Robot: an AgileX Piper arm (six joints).
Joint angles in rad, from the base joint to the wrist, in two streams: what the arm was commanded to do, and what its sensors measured. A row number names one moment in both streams.
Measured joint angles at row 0: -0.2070 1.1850 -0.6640 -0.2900 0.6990 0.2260
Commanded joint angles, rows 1 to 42: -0.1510 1.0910 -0.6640 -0.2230 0.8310 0.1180; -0.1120 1.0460 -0.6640 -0.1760 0.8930 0.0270; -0.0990 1.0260 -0.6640 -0.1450 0.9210 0.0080; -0.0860 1.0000 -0.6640 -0.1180 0.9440 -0.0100; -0.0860 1.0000 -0.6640 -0.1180 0.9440 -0.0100; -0.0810 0.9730 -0.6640 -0.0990 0.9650 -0.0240; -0.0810 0.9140 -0.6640 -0.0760 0.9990 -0.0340; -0.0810 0.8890 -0.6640 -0.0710 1.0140 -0.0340; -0.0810 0.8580 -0.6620 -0.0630 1.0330 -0.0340; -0.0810 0.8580 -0.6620 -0.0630 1.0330 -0.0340; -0.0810 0.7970 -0.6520 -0.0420 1.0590 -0.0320; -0.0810 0.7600 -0.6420 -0.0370 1.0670 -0.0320; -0.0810 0.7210 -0.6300 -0.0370 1.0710 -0.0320; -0.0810 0.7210 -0.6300 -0.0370 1.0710 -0.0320; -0.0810 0.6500 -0.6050 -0.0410 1.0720 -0.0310; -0.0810 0.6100 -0.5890 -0.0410 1.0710 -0.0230; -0.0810 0.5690 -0.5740 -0.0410 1.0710 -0.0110; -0.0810 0.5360 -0.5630 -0.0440 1.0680 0.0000; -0.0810 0.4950 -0.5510 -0.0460 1.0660 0.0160; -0.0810 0.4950 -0.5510 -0.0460 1.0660 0.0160; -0.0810 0.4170 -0.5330 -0.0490 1.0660 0.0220; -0.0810 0.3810 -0.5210 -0.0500 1.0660 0.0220; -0.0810 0.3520 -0.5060 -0.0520 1.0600 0.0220; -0.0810 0.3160 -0.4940 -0.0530 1.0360 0.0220; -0.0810 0.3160 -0.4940 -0.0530 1.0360 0.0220; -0.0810 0.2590 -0.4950 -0.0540 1.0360 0.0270; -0.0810 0.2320 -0.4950 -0.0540 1.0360 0.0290; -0.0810 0.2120 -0.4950 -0.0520 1.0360 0.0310; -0.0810 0.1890 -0.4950 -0.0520 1.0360 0.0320; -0.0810 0.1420 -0.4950 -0.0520 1.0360 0.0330; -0.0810 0.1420 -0.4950 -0.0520 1.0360 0.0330; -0.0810 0.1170 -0.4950 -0.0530 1.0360 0.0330; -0.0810 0.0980 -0.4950 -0.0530 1.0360 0.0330; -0.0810 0.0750 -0.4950 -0.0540 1.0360 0.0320; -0.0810 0.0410 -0.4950 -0.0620 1.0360 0.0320; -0.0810 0.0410 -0.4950 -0.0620 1.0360 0.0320; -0.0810 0.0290 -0.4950 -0.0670 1.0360 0.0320; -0.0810 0.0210 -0.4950 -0.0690 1.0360 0.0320; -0.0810 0.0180 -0.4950 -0.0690 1.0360 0.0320; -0.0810 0.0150 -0.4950 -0.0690 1.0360 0.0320; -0.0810 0.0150 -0.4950 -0.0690 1.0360 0.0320; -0.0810 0.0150 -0.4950 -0.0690 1.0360 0.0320
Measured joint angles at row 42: -0.0850 0.0270 -0.4980 -0.0630 1.0440 0.0320
